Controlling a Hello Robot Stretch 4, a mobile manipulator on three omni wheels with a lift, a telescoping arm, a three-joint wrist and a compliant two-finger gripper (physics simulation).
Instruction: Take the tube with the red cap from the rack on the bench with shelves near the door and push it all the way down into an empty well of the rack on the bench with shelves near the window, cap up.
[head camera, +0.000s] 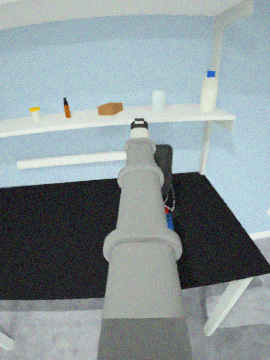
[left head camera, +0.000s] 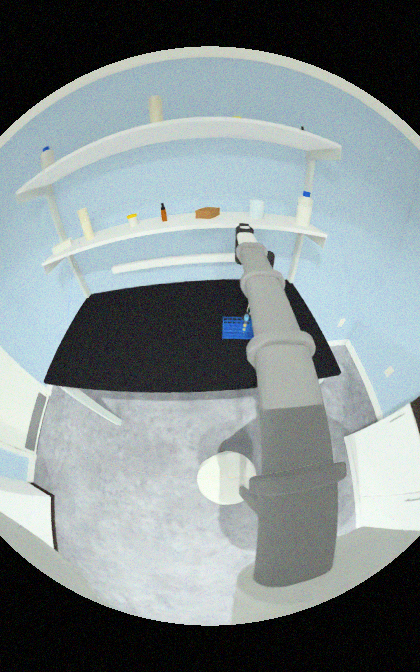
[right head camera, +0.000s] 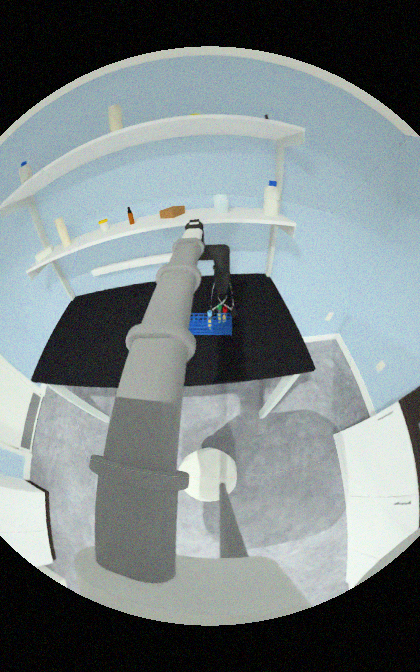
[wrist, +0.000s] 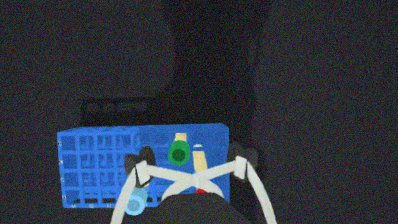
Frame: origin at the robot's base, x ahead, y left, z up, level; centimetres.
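Seen in the pictures: gripper, between the fingertips: (right head camera: 221, 316) (wrist: 191, 157); robot's base, origin of its link: (left head camera: 225, 476) (right head camera: 208, 473).
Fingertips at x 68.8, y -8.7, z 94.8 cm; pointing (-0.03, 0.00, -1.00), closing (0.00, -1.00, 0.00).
Offsets run from my fingertips to a thing's top centre. "pt": to the spot under its first point. Level surfaces: height alone.
A blue rack {dx -1.3, dy +5.6, dz -0.4 cm} (head camera: 170, 223) (left head camera: 231, 330) (right head camera: 200, 326) (wrist: 218, 132) stands on the black bench top. The tube with the red cap {dx -1.1, dy -1.0, dz +7.8 cm} (head camera: 167, 210) (right head camera: 225, 310) (wrist: 201, 191) stands at the rack's right part; in the wrist view the gripper's body hides most of its cap. A green-capped tube {dx +1.8, dy +1.1, dz +5.8 cm} (right head camera: 219, 307) (wrist: 178, 152) and a light-blue-capped tube {dx -2.5, dy +5.5, dz +5.8 cm} (left head camera: 246, 318) (right head camera: 210, 313) (wrist: 134, 202) stand in the same rack. My gripper (right head camera: 222, 304) (wrist: 191, 157) is open, pointing down over the rack, its fingertips apart on either side of the green and red tubes. The second rack does not show.
The black bench {dz -6.1 cm} (head camera: 55, 240) (left head camera: 150, 340) (right head camera: 260, 350) has a white shelf {dz +39.6 cm} (head camera: 175, 116) behind it, with a blue-capped bottle {pt dx +28.3, dy -23.7, dz +47.4 cm} (head camera: 209, 94), a pale beaker {pt dx +30.4, dy -1.0, dz +44.7 cm} (head camera: 159, 100) and a brown box {pt dx +25.8, dy +21.5, dz +42.8 cm} (head camera: 110, 108). A white cabinet {pt dx -83.2, dy -101.1, dz -46.5 cm} (left head camera: 385, 465) (right head camera: 380, 465) stands at the right. A round white stool (left head camera: 225, 477) (right head camera: 207, 475) shows below.
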